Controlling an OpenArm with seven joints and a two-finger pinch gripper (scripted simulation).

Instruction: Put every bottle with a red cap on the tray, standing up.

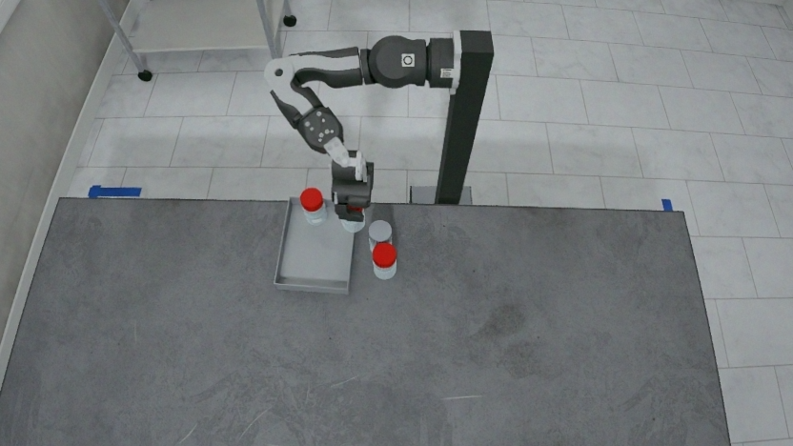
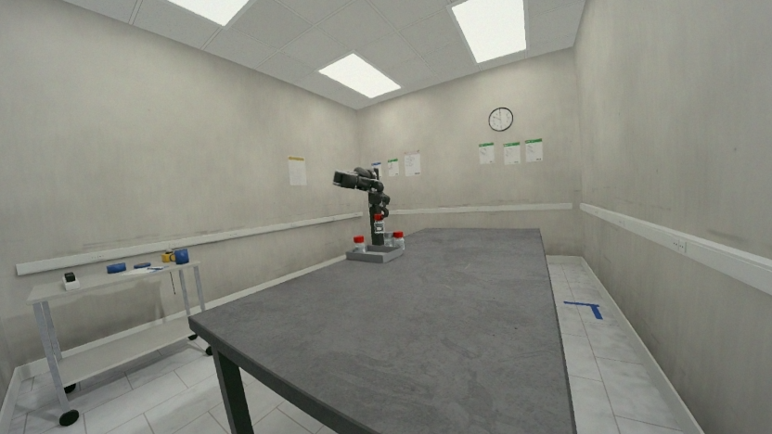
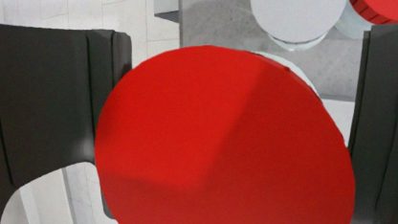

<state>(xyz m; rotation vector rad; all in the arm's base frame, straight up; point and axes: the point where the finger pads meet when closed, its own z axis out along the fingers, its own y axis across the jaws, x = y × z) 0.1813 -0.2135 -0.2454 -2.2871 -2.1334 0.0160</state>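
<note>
The grey tray lies 190 mm below my hand, 100 mm to the right of it and 20 mm ahead of it. From my hand the other things lie so: grey-capped bottle 150 mm below, 60 mm to the left, 20 mm ahead.
</note>
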